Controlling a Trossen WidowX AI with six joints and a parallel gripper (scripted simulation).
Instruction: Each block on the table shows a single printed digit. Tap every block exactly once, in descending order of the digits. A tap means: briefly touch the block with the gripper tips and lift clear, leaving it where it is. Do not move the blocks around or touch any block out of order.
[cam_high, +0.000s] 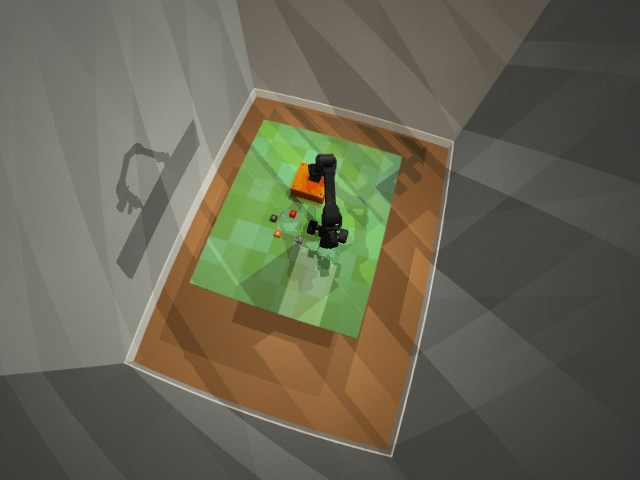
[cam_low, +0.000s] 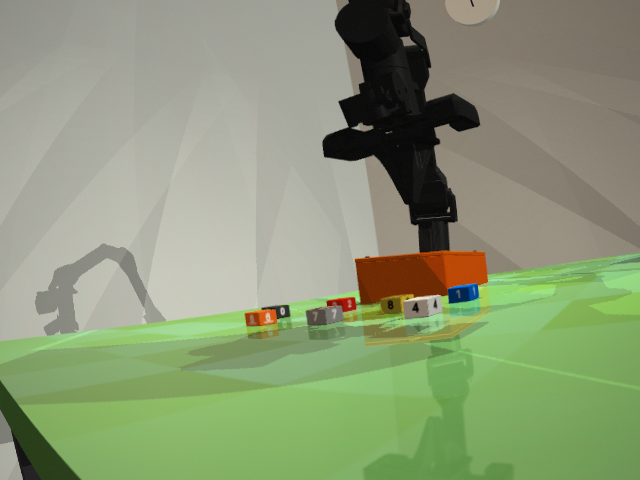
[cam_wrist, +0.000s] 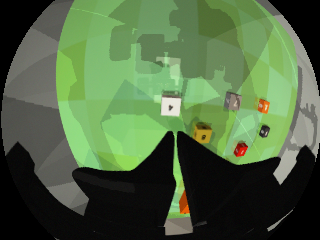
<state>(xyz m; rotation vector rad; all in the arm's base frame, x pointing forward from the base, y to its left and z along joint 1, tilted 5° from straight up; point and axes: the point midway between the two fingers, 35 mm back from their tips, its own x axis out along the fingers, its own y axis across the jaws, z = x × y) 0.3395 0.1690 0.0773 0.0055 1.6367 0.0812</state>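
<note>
Now: the white block marked 4 110 mm below my gripper tip, 10 mm to the right of it and 10 mm behind it. From my gripper tip the other things lie so: yellow block marked 8: 110 mm below, 80 mm to the right, 60 mm behind; blue 1 block: 120 mm behind, 110 mm below, 10 mm to the right; grey 7 block: 140 mm to the right, 110 mm below, 20 mm ahead.
</note>
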